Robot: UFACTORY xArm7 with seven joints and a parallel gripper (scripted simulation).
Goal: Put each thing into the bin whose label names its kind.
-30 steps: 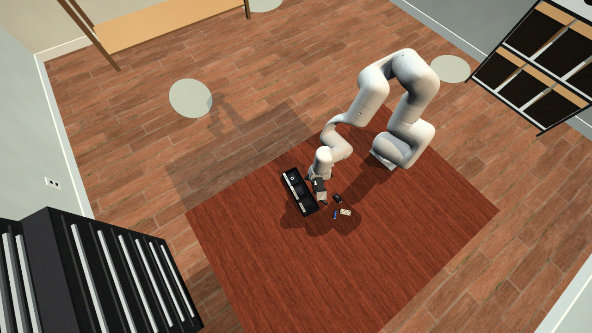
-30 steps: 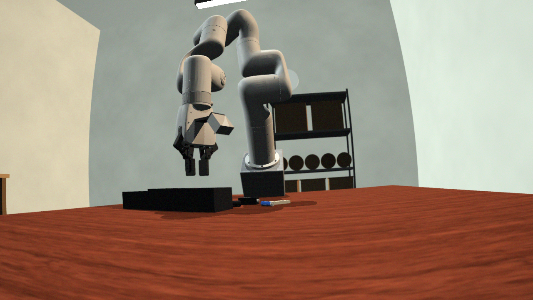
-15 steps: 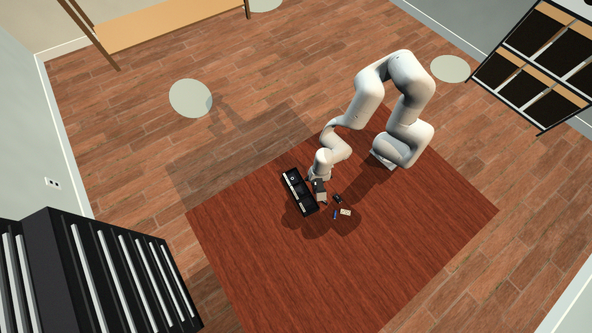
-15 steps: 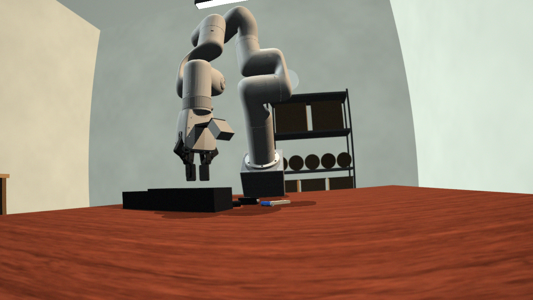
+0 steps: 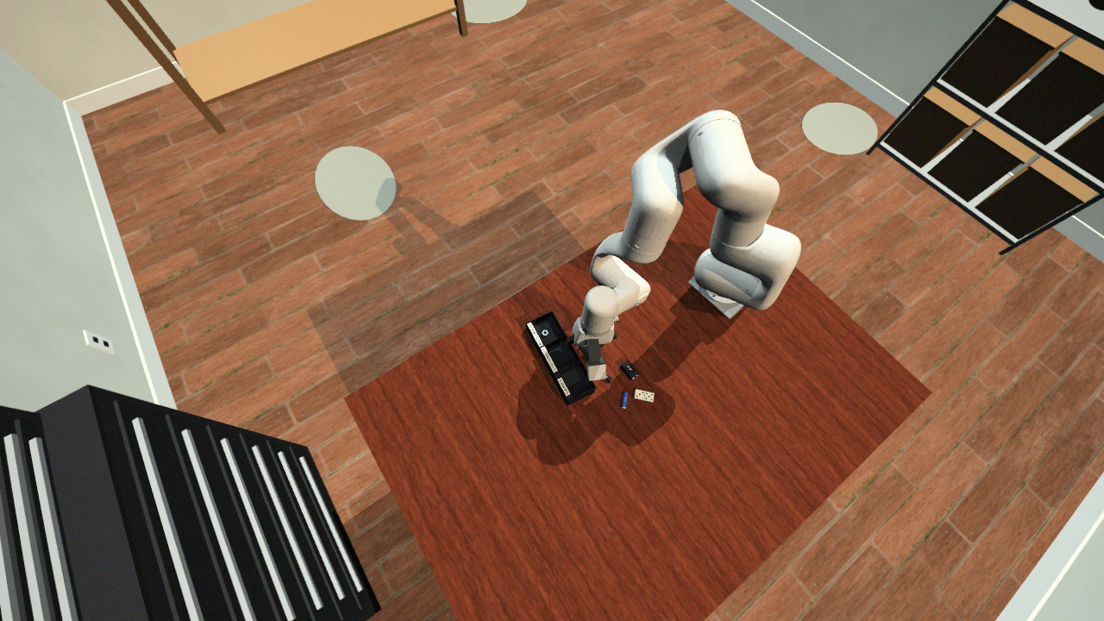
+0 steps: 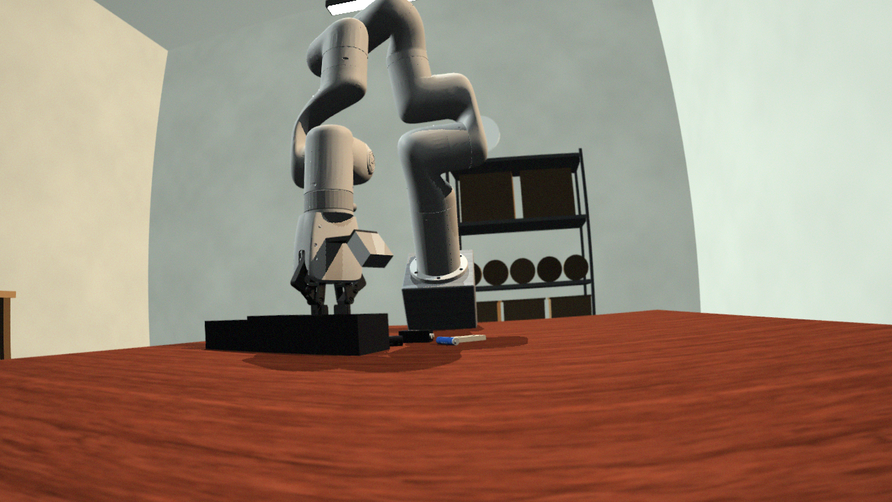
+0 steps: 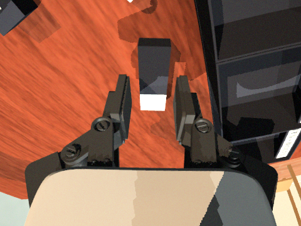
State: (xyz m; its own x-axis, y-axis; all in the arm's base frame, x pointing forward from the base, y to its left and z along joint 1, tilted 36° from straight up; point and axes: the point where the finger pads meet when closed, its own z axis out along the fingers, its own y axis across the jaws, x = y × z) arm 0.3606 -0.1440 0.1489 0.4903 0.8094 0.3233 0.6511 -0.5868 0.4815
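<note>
Right now my hand is 8 cm short of the black bin row, 4 cm to the left of it and 2 cm above it. From my hand the other things lie so: nut (12 cm to the right, 6 cm ahead, 3 cm below); then black cylindrical battery (8 cm to the left, 3 cm below, 3 cm ahead); then black boxy battery (13 cm to the left, 4 cm behind, 3 cm below).
</note>
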